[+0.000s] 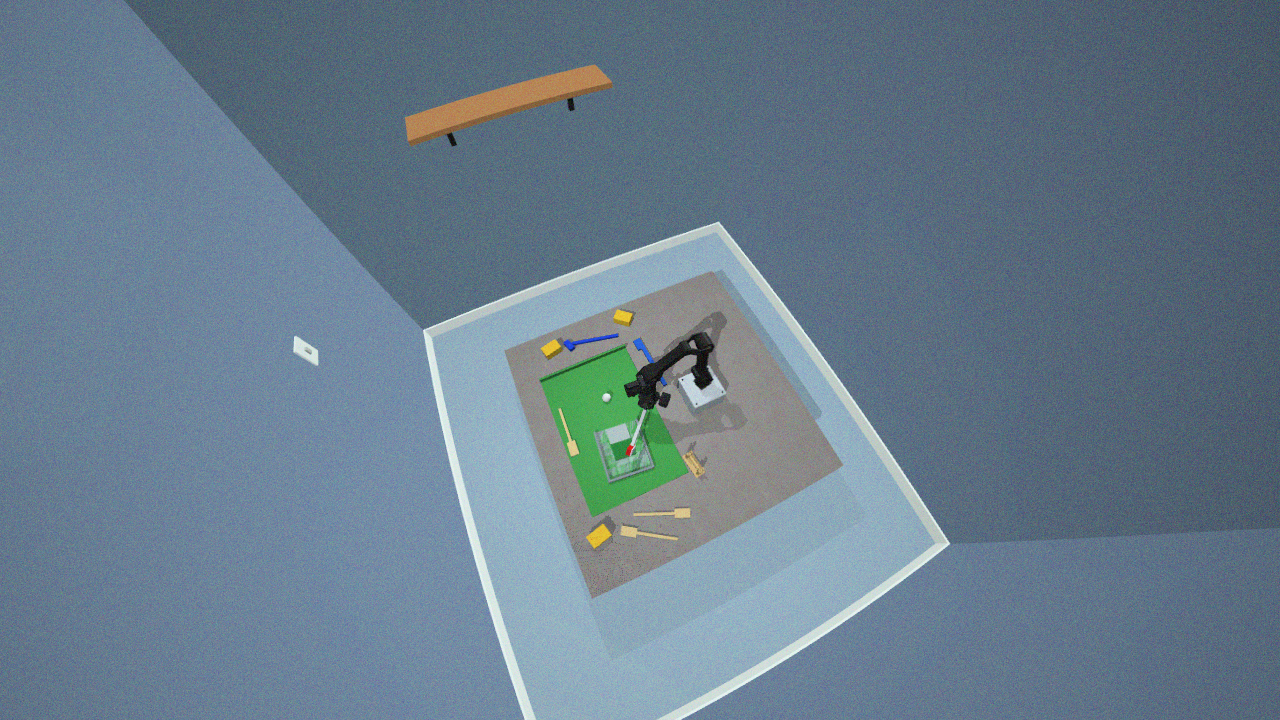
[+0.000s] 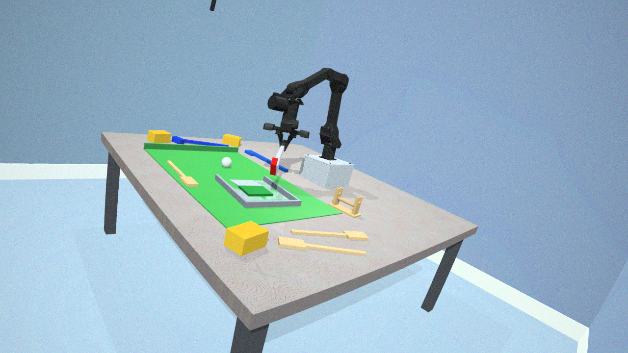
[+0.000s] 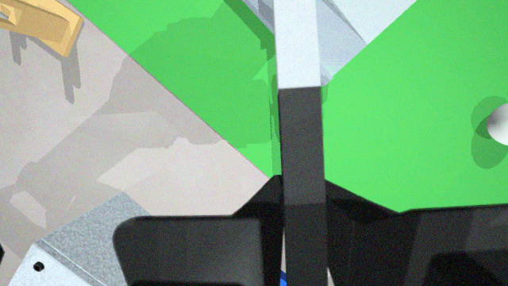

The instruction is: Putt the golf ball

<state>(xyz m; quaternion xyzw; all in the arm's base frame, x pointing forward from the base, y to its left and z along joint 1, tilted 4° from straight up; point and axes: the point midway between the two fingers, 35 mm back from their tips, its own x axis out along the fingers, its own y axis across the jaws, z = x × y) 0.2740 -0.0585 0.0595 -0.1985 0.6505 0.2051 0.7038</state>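
The red putter is 100 mm ahead of my gripper tip, 70 mm to the left of it and 10 mm above it. Round my gripper tip: wooden rack (10 mm behind, 330 mm to the left, 90 mm below); then white golf ball (130 mm ahead, 180 mm to the right, 100 mm below); then green mat (190 mm ahead, 60 mm to the right, 120 mm below).
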